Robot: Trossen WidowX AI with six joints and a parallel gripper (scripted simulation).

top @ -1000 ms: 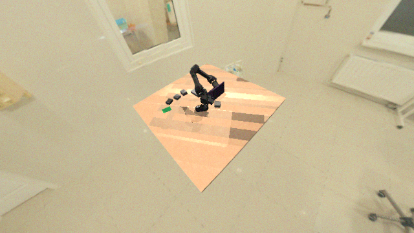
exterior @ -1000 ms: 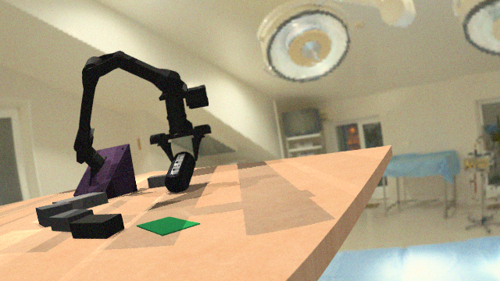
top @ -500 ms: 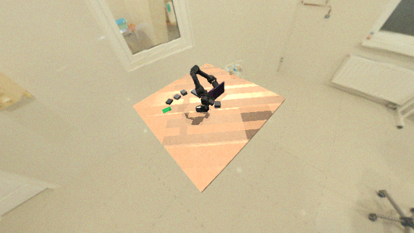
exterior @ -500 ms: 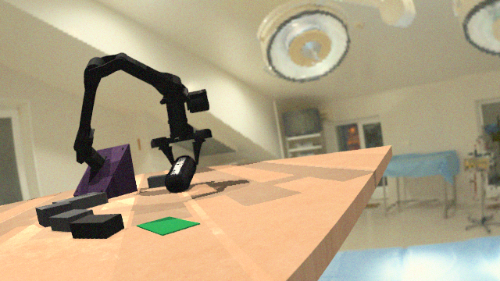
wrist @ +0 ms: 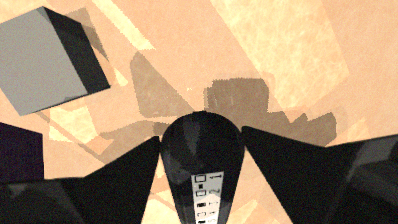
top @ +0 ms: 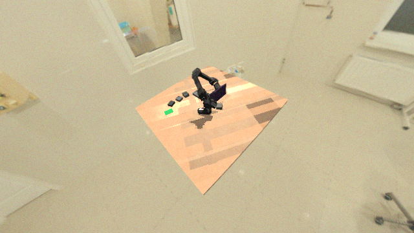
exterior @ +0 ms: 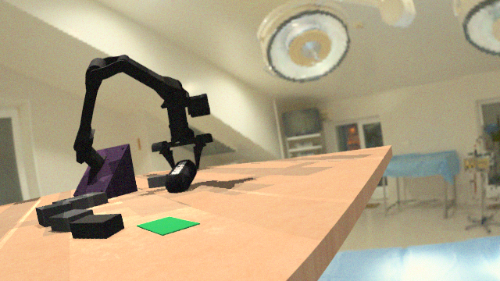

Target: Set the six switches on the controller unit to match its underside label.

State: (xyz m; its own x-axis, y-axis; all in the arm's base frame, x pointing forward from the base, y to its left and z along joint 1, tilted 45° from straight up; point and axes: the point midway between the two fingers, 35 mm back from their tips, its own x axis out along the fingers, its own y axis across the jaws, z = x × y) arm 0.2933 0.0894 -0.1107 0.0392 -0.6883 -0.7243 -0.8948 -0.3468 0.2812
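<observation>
My gripper tip is 140 mm past the grey block and 30 mm above it. Also, from my gripper tip: flat green card: 390 mm to the right, 290 mm ahead, 40 mm below.
</observation>
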